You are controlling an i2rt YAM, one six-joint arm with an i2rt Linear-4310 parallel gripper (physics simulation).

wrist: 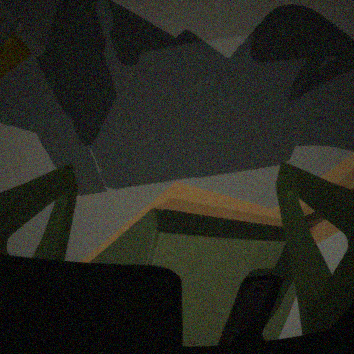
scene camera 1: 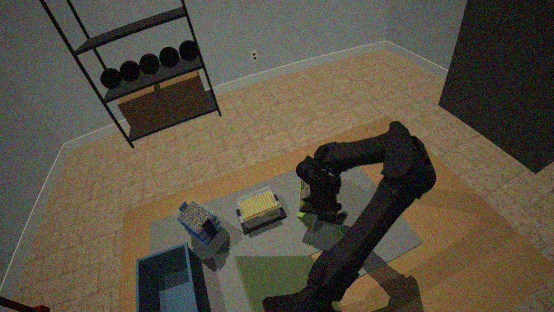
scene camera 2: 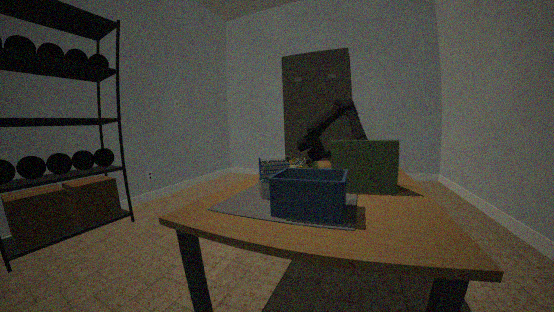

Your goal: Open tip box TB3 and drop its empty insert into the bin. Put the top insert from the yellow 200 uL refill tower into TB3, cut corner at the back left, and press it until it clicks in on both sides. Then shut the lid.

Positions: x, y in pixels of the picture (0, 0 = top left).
Scene:
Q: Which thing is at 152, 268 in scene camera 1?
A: A blue bin.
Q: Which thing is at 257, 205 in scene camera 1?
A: A tip box TB3.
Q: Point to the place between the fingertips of my gripper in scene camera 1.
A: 323, 233

